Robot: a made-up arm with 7 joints.
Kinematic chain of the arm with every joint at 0, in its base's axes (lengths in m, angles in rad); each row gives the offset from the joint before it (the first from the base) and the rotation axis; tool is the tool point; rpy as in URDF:
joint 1: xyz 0 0 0.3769 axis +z
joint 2: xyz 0 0 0 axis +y
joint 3: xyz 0 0 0.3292 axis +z
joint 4: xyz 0.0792 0 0 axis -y
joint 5: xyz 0.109 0 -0.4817 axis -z
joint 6: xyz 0 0 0 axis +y
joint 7: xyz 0.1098 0 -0.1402 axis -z
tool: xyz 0 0 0 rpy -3.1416 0 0
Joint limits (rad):
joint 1: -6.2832..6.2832
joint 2: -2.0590..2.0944
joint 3: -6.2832..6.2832
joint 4: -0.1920..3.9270
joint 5: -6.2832..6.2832
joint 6: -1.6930..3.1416
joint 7: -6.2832..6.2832
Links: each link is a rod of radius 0.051 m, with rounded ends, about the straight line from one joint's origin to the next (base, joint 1, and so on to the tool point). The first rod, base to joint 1, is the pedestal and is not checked.
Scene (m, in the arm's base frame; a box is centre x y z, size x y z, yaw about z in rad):
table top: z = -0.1
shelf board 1: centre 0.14 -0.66 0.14 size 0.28 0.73 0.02 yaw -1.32
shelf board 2: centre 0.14 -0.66 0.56 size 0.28 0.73 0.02 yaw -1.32
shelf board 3: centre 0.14 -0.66 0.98 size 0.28 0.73 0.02 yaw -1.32
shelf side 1: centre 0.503 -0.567 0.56 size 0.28 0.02 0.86 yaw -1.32
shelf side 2: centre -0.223 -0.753 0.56 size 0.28 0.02 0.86 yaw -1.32
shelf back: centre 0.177 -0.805 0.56 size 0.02 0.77 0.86 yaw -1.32
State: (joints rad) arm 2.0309 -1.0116 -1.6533 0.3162 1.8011 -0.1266 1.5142
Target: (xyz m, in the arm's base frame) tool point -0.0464 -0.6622 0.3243
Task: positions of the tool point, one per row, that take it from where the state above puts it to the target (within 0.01 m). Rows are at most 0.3 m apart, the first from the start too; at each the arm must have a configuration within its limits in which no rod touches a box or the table.
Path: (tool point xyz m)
1: 0.3158 0.0223 0.0766
2: 0.2640 -0.2178 0.0947
3: 0.1049 -0.3922 0.1835
4: -0.1033 -0.4398 0.3243
5: -0.0729 -0.5555 0.3209
6: -0.0464 -0.6622 0.3243

